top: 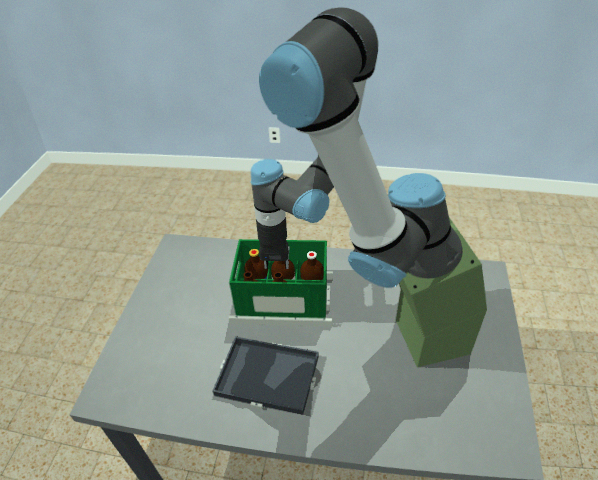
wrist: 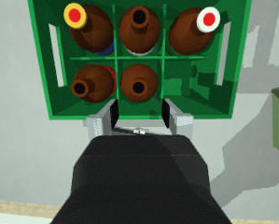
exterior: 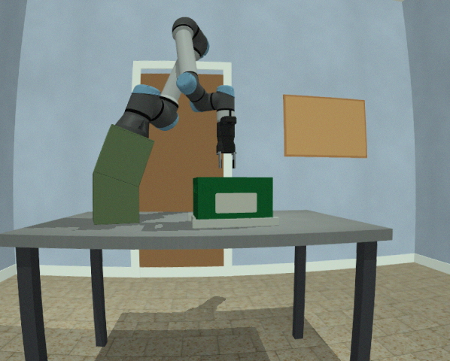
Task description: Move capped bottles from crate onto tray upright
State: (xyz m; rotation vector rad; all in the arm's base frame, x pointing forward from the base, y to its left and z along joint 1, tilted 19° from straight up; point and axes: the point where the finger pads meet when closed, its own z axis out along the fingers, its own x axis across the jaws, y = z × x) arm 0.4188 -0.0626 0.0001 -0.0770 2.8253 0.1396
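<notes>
Now: the green crate 60 mm to the right of my hand and 150 mm below it. Also, from my hand: dark grey tray: 10 mm ahead, 220 mm to the left, 220 mm below.
</notes>
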